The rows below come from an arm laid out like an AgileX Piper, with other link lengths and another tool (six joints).
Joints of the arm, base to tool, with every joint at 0 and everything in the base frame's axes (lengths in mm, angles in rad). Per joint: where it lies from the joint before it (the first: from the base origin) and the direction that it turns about. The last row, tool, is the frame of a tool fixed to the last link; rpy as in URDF.
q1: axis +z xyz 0 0 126.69
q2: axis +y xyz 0 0 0
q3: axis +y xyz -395.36 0 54.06
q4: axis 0.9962 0 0.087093 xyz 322.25 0 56.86
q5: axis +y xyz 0 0 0
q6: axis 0.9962 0 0.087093 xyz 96.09 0 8.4
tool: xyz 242.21 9 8.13 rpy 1.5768 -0.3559 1.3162
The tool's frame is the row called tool.
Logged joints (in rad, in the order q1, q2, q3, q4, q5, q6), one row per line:
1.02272, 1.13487, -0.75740, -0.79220, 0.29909, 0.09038
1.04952, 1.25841, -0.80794, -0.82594, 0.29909, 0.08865
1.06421, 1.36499, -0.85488, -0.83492, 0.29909, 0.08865
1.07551, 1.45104, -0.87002, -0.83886, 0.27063, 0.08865
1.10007, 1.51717, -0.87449, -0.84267, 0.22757, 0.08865
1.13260, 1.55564, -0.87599, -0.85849, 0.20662, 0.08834
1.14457, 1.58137, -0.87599, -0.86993, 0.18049, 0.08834
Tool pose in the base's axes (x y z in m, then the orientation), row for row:
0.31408, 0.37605, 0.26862, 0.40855, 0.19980, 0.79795, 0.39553
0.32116, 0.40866, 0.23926, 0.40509, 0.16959, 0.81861, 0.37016
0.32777, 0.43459, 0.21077, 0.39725, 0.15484, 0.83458, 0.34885
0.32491, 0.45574, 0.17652, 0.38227, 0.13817, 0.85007, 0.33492
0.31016, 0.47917, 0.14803, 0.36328, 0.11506, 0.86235, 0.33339
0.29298, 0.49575, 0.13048, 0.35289, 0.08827, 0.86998, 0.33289
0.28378, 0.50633, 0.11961, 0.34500, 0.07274, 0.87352, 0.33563
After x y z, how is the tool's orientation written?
As a quaternion, w x y z.
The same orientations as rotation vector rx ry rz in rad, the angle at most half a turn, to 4 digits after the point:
0.5034, 2.0106, 0.9966
0.4280, 2.0660, 0.9342
0.3922, 2.1140, 0.8836
0.3524, 2.1684, 0.8543
0.2961, 2.2196, 0.8581
0.2283, 2.2504, 0.8611
0.1889, 2.2681, 0.8715

